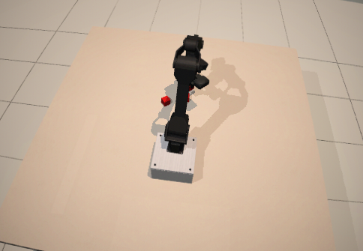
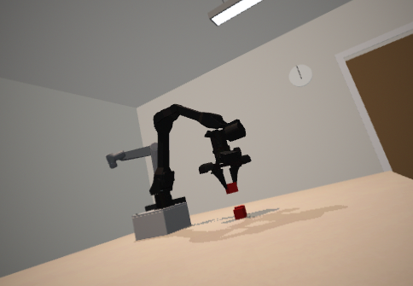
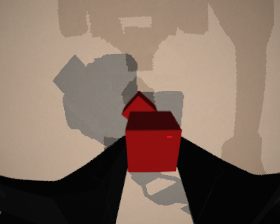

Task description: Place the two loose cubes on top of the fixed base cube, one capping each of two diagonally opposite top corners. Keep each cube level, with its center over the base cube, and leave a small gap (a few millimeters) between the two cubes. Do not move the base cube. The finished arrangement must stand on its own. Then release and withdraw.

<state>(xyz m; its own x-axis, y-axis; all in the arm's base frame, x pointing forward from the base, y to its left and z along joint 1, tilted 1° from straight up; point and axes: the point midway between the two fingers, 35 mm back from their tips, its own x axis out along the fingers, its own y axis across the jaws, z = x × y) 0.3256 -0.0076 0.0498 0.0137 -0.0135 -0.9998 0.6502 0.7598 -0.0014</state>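
My gripper tip is now 40 mm past the red base cube, 100 mm to the right of it and 90 mm above it.
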